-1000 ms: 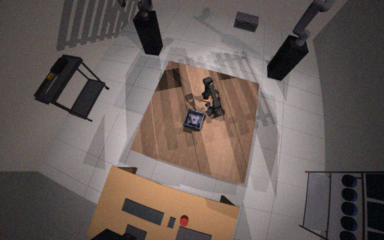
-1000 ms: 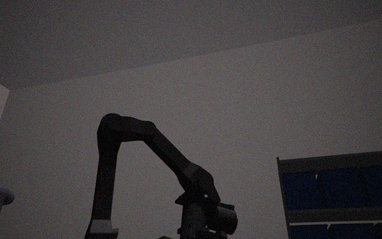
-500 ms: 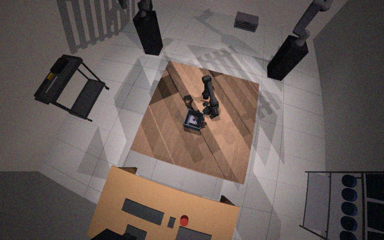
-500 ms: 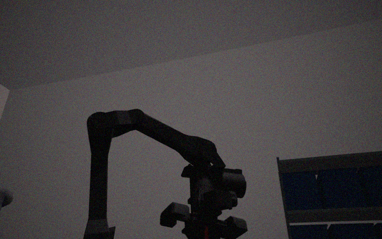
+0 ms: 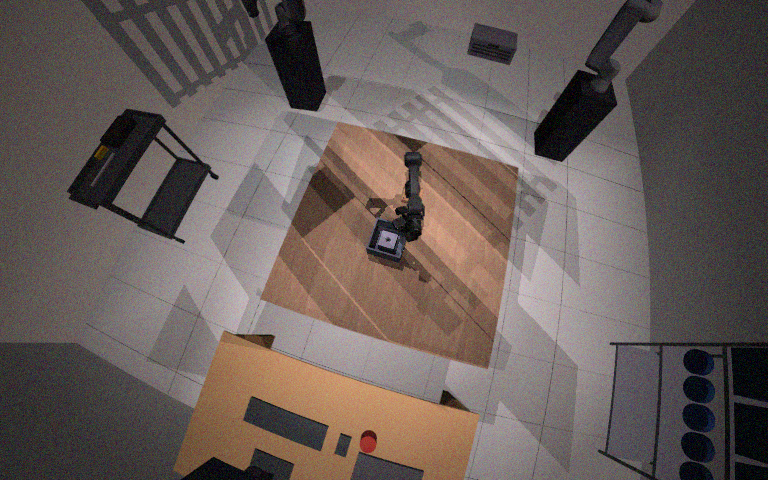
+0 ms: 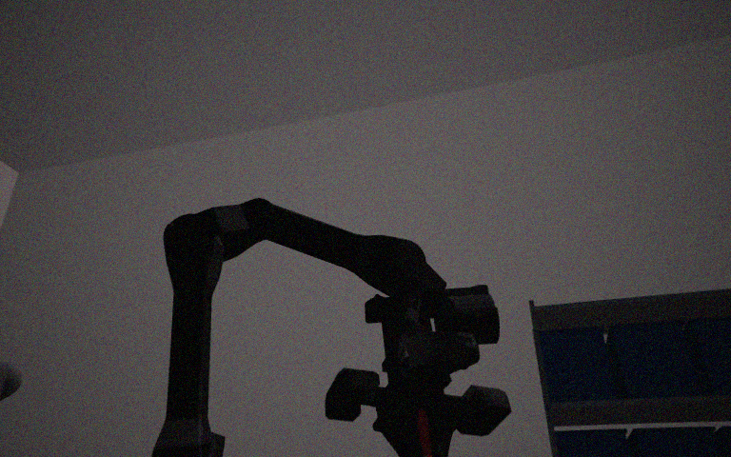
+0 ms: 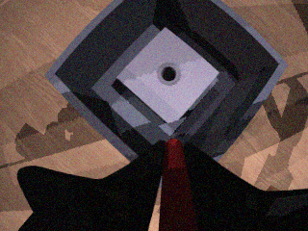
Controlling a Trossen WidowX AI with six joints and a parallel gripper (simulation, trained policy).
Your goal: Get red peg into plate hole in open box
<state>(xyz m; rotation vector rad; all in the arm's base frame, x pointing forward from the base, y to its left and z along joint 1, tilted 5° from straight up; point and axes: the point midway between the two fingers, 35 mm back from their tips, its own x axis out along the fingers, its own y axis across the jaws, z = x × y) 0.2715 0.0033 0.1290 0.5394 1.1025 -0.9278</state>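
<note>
Now: gripper tip 1 cm past the red peg, 1 cm to the right of it and 3 cm below it. From my gripper tip the other things lie so: plate (4 cm ahead, 6 cm to the right, 8 cm below); then grey box (4 cm ahead, 6 cm to the right, 10 cm below).
</note>
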